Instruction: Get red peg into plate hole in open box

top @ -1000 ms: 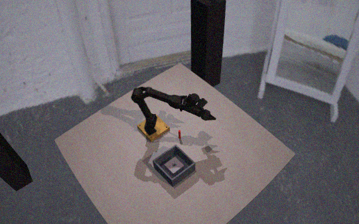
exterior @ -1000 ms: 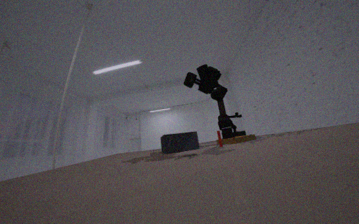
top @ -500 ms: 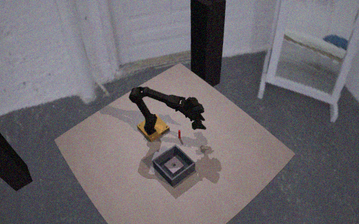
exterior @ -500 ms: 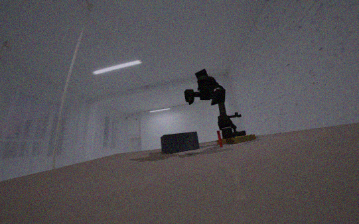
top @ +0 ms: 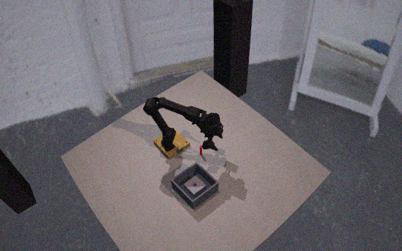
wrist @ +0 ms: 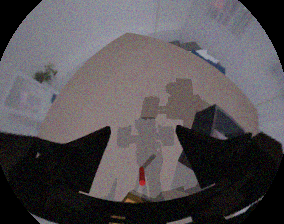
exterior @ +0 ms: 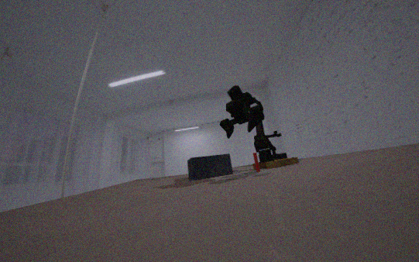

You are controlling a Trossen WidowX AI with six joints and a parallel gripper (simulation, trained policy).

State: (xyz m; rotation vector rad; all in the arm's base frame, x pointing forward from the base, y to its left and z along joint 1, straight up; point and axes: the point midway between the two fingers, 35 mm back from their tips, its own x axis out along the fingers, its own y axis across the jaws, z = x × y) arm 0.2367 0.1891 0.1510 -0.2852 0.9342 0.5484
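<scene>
The red peg lies 11 cm below my gripper tip, 10 cm behind it and 6 cm to the right of it. Also, from my gripper tip: plate: 24 cm to the right, 11 cm below, 8 cm ahead; then box: 24 cm to the right, 13 cm below, 8 cm ahead.
</scene>
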